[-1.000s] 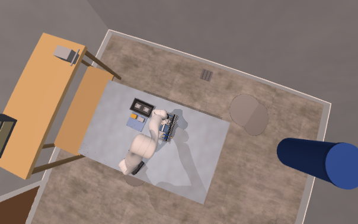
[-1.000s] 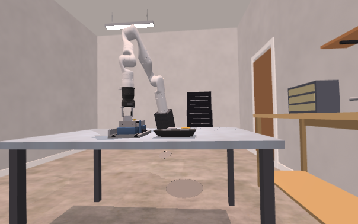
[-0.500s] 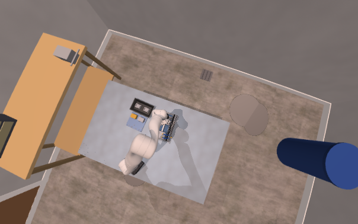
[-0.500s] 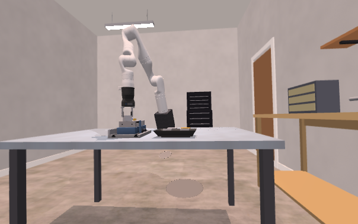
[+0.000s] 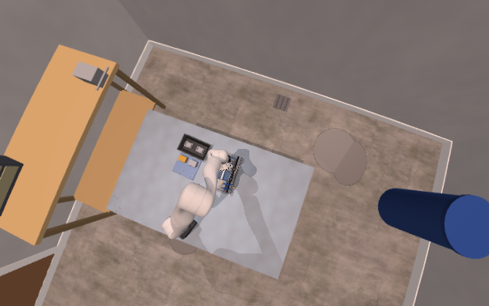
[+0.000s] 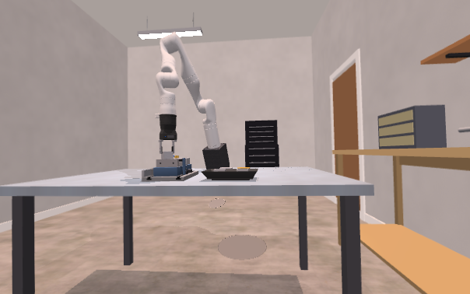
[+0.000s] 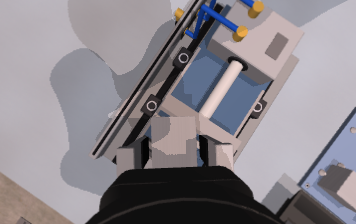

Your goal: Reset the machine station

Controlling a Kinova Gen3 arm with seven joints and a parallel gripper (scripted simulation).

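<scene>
My gripper is now 7 cm past the vise, 2 cm to the right of it and 10 cm above it. From my hand the other things lie so: yellow brass blank: 6 cm behind, 37 cm to the left, 11 cm below.
</scene>
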